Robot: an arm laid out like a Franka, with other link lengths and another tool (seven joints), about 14 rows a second.
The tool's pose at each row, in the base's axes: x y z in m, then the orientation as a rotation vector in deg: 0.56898 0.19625 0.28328 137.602 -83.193 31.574; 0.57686 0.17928 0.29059 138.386 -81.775 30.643; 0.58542 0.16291 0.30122 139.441 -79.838 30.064; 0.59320 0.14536 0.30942 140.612 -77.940 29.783; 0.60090 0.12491 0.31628 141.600 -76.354 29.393; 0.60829 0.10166 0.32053 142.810 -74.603 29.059; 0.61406 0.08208 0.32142 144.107 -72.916 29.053; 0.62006 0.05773 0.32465 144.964 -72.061 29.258; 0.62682 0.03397 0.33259 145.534 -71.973 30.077
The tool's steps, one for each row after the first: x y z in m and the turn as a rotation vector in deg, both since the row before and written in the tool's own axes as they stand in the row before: 0.01995 0.00102 0.00211 -0.235 -0.397 -1.221; 0.02127 0.00074 -0.00112 0.026 -0.205 -1.572; 0.02069 0.00242 0.00134 0.290 -0.139 -1.526; 0.02217 0.00443 0.00366 0.195 -0.210 -1.293; 0.02285 0.00648 0.00700 0.373 -0.251 -1.430; 0.01773 0.00612 0.00811 0.625 -0.150 -1.353; 0.02214 0.00938 0.00781 0.576 -0.065 -0.688; 0.02405 0.00915 0.00336 0.797 0.188 -0.049
